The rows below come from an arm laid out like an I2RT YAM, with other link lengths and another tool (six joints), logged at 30 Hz.
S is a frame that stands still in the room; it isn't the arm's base.
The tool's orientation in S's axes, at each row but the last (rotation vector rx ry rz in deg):
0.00 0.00 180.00
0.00 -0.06 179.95
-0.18 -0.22 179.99
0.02 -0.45 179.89
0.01 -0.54 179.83
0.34 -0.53 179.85
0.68 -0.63 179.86
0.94 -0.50 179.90
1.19 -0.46 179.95
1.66 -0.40 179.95
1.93 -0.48 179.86
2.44 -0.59 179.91
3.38 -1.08 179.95
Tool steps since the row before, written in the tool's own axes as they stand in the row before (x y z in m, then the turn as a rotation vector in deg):
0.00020 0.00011 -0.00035 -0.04 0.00 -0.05
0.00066 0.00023 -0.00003 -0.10 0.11 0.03
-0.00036 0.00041 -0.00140 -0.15 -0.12 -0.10
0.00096 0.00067 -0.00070 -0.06 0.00 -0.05
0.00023 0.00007 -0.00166 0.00 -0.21 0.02
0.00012 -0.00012 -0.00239 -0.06 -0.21 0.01
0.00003 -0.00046 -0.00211 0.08 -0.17 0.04
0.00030 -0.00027 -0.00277 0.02 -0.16 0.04
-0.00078 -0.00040 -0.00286 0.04 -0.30 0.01
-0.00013 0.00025 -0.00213 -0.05 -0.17 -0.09
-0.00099 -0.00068 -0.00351 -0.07 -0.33 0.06
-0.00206 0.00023 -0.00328 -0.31 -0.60 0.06
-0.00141 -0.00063 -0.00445 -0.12 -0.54 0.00
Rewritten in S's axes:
-0.00020 -0.00011 -0.00035 0.04 0.00 -0.05
-0.00066 -0.00023 -0.00003 0.10 -0.11 0.03
0.00036 -0.00041 -0.00140 0.15 0.12 -0.10
-0.00096 -0.00066 -0.00070 0.06 0.00 -0.05
-0.00023 -0.00006 -0.00166 0.00 0.21 0.02
-0.00013 0.00013 -0.00239 0.06 0.21 0.01
-0.00004 0.00047 -0.00211 -0.08 0.17 0.04
-0.00033 0.00029 -0.00277 -0.02 0.16 0.04
0.00074 0.00041 -0.00287 -0.04 0.30 0.01
0.00009 -0.00024 -0.00213 0.05 0.17 -0.09
0.00092 0.00070 -0.00353 0.07 0.33 0.06
0.00197 -0.00021 -0.00334 0.31 0.60 0.06
0.00124 0.00068 -0.00449 0.12 0.54 0.00

